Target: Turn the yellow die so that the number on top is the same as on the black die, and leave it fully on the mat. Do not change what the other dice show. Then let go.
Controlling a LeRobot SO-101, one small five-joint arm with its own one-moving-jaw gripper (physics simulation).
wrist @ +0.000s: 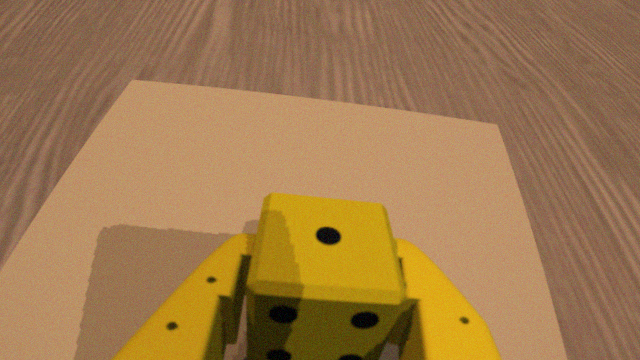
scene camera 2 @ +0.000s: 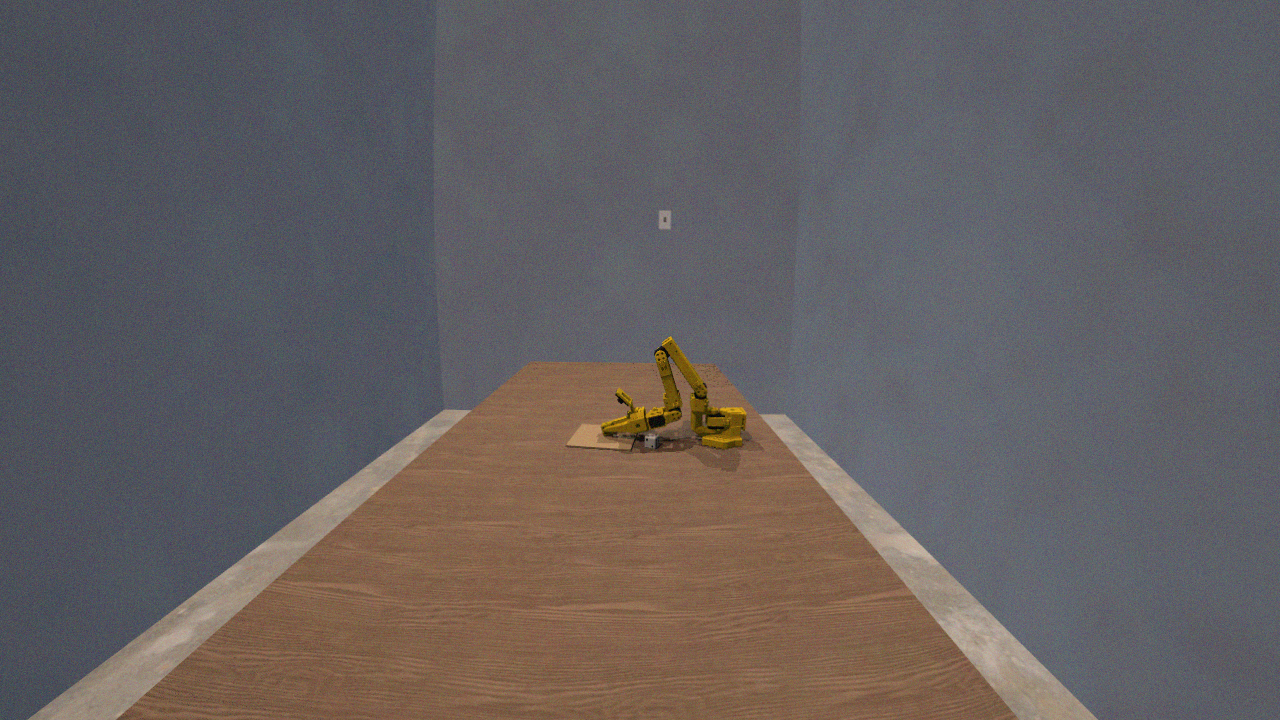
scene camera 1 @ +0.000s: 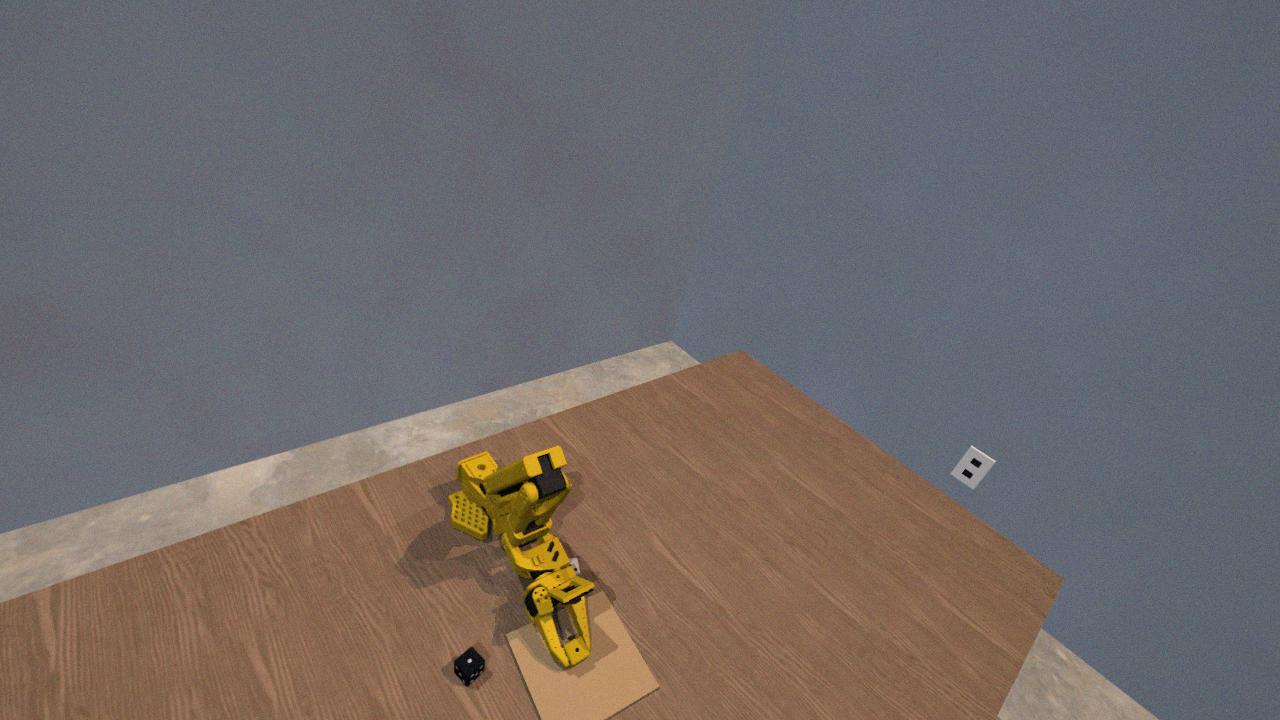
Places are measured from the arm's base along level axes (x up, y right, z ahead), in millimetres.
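Pixels of known places: hand, tool point: (wrist: 258, 257) (scene camera 2: 605, 429) (scene camera 1: 585, 648); arm's base, link origin: (scene camera 2: 711, 439) (scene camera 1: 493, 519).
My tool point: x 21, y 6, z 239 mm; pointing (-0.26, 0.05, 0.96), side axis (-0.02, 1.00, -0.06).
Note:
For each thing: its top centre in the pictures, then the offset to it from my tool point. Level surfaces: height alone.
- yellow die, top centre: (wrist: 326, 242) (scene camera 1: 576, 645) (scene camera 2: 608, 421) dx +14, dy +12, dz -4 mm
- tan mat, top centre: (wrist: 281, 277) (scene camera 1: 581, 660) (scene camera 2: 604, 435) dx -17, dy +4, dz +4 mm
- black die, top centre: (scene camera 1: 469, 660) dx +4, dy +119, dz -61 mm
- white die, top centre: (scene camera 1: 570, 565) (scene camera 2: 652, 435) dx +4, dy -47, dz -102 mm
- wooden table, surface height: dx -21 mm
The yellow die (wrist: 350, 265) (scene camera 1: 577, 650) sits between the two jaws of my gripper (wrist: 326, 250) (scene camera 1: 572, 655) (scene camera 2: 608, 430), which is shut on it. In the wrist view its upper face shows one pip, and the face towards the camera shows several pips, partly cut off. The die is over the tan mat (scene camera 1: 620, 676) (scene camera 2: 586, 437) (wrist: 300, 140), inside its edges; whether it touches the mat I cannot tell. The black die (scene camera 1: 469, 666) stands on the table left of the mat in scene camera 1, with one pip on top.
A white die (scene camera 1: 575, 565) (scene camera 2: 651, 440) stands on the wooden table (scene camera 1: 760, 501) (scene camera 2: 581, 573) close to the arm, off the mat. In scene camera 1 the arm partly hides it. The arm's base stands near the table's edge.

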